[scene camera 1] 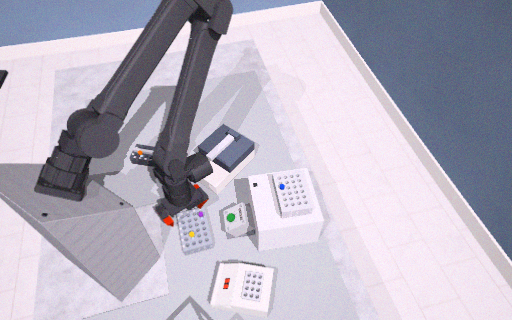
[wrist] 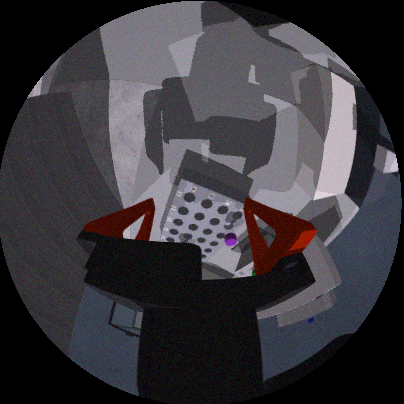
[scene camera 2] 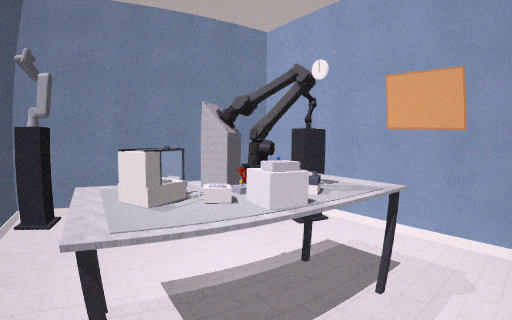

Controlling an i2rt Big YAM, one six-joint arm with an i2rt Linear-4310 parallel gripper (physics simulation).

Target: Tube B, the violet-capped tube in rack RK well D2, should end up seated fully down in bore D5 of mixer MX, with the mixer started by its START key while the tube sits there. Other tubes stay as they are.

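Where they show: gripper, fingertip midpoint: (scene camera 1: 185, 216) (wrist: 198, 202); arm's base, origin of the base link: (scene camera 1: 60, 185) (scene camera 2: 224, 119).
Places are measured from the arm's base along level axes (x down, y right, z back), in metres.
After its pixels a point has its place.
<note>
Tube B's violet cap (scene camera 1: 201, 214) @[z -0.258, x 0.309, y -0.081 m] (wrist: 230, 239) @[z -0.252, x 0.309, y -0.086 m] stands in the grey rack RK (scene camera 1: 197, 249) @[z -0.245, x 0.344, y 0.014 m] (wrist: 193, 206) @[z -0.206, x 0.333, y -0.082 m], at the corner nearest the green key; its body is hidden. My gripper (scene camera 1: 185, 212) @[z -0.207, x 0.331, y -0.091 m] (scene camera 2: 243, 174) (wrist: 198, 202) @[z -0.207, x 0.331, y -0.091 m] is open and empty, red fingers wide apart above the rack's arm-side end. In the wrist view the violet cap lies low and right between the fingers, nearer the right one. The white box, apparently mixer MX (scene camera 1: 260, 220) @[z -0.430, x 0.228, y -0.009 m] (scene camera 2: 275, 187) @[z -0.600, x 0.280, y -0.021 m], carries a block of bores holding a blue-capped tube (scene camera 1: 282, 186) @[z -0.495, x 0.179, y -0.084 m] (scene camera 2: 278, 158) @[z -0.499, x 0.183, y -0.082 m]. A green round key (scene camera 1: 230, 217) @[z -0.345, x 0.293, y -0.057 m] sits on a small grey pad beside it.
A yellow-capped tube (scene camera 1: 191, 234) @[z -0.231, x 0.309, y -0.018 m] stands in the rack. A dark-lidded white device (scene camera 1: 240, 162) @[z -0.380, x 0.312, y -0.271 m] is behind; a small white block device (scene camera 1: 220, 300) @[z -0.315, x 0.317, y 0.168 m] (scene camera 2: 217, 195) @[z -0.447, x 0.329, y 0.154 m] is in front. An orange-capped tube (scene camera 1: 140, 153) @[z -0.045, x 0.308, y -0.326 m] is in a dark holder. A tall white machine (scene camera 2: 140, 175) @[z -0.452, x 0.243, y 0.455 m] stands left in scene camera 2.
</note>
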